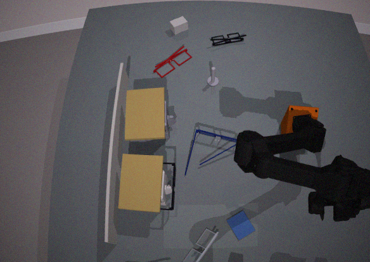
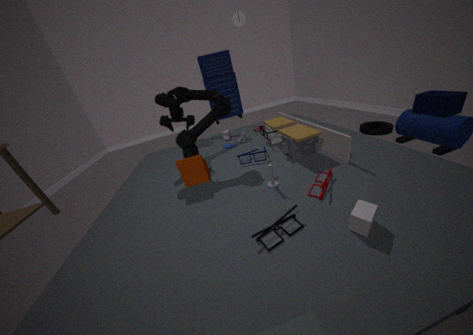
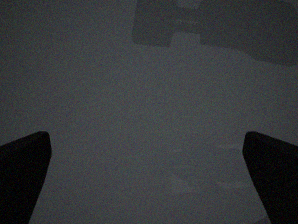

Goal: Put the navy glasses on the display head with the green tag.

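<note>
Now: gripper tip 560 mm to the left of the white peg, 310 mm short of it and 150 mm above it. Round my gripper tip: blue pad (260 mm ahead, 170 mm below, 40 mm to the right); then white wall (630 mm ahead, 300 mm to the right, 120 mm below).
</note>
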